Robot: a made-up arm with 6 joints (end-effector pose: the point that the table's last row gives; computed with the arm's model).
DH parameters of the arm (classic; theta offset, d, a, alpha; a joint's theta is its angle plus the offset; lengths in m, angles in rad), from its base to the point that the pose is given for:
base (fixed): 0.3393 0 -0.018 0
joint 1: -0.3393 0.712 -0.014 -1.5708
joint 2: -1.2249 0 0.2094 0
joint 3: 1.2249 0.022 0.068 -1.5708
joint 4: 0 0.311 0.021 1.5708
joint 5: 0 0.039 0.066 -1.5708
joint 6: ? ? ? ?
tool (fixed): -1.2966 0.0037 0 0
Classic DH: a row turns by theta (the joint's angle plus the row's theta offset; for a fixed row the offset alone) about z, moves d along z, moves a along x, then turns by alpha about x.
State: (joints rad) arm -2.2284 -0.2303 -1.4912 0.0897 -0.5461 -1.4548
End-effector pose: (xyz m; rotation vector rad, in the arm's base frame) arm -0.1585 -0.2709 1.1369 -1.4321 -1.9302 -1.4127
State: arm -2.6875 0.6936 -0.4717 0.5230 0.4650 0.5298
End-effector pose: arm -0.2008 -0.1264 0.4169 -0.0203 -0.2440 0.3504
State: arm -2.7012 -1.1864 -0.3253 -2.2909 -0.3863 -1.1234
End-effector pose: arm -0.1278 -0.1371 0.8076 -0.9805 0.5382 -1.2941
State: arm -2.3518 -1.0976 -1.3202 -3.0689 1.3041 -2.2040
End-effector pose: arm -0.0614 -0.0286 1.2018 0.8743 -2.0376 0.6695
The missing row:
joint 6: 0.868 0.0484 -0.0013 -2.7193
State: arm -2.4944 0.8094 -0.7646 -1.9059 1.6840 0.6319
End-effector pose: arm -0.1899 -0.1110 0.4252 1.5092 -0.8502 2.3846
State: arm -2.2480 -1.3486 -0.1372 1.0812 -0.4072 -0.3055
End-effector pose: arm -0.1456 -0.0923 0.9442 -0.3307 2.1004 0.4088
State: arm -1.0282 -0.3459 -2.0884 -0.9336 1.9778 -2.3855
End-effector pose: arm 0.0967 -0.1819 1.1977 -0.5470 0.3433 -1.4741
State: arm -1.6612 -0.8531 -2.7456 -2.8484 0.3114 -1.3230
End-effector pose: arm 0.0142 0.2647 1.2347 2.2816 -0.3869 0.7759
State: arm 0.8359 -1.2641 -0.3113 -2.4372 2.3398 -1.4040
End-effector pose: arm 0.1130 0.0735 0.9281 -1.4574 -1.1578 -1.0890
